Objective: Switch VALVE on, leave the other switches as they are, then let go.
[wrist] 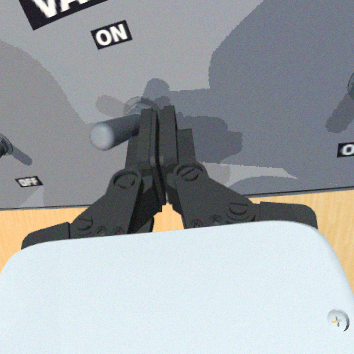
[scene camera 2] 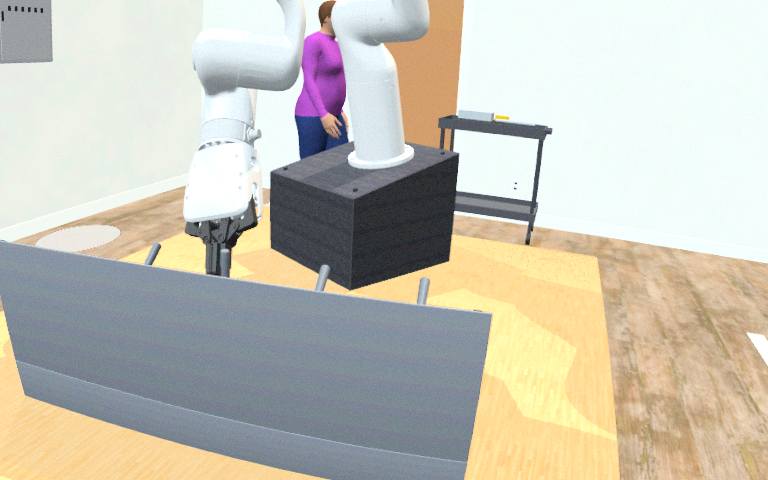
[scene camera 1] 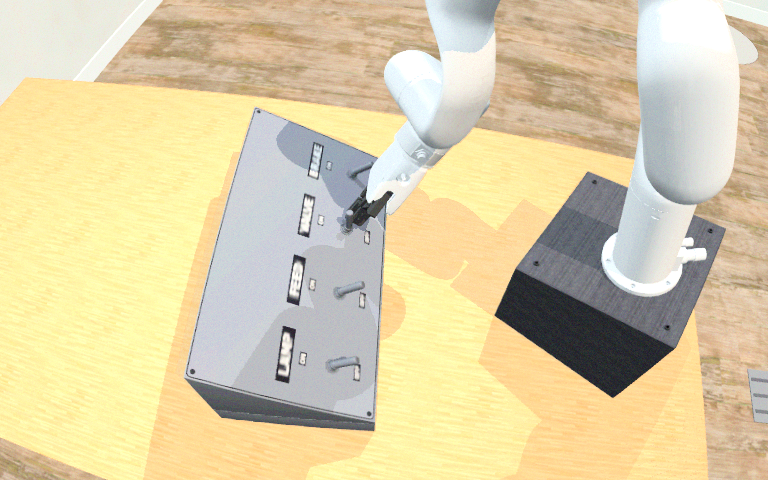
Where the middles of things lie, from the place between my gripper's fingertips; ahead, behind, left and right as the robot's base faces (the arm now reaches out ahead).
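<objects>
The valve lever [wrist: 106,134] is 10 mm to the left of my hand and 20 mm above it, and going by their middles, of the things named here that lever is the nearest to my hand. Then there's the grey switch panel [scene camera 2: 275,375], which is 80 mm ahead of my hand, 70 mm to the left of it and 20 mm below it.
</objects>
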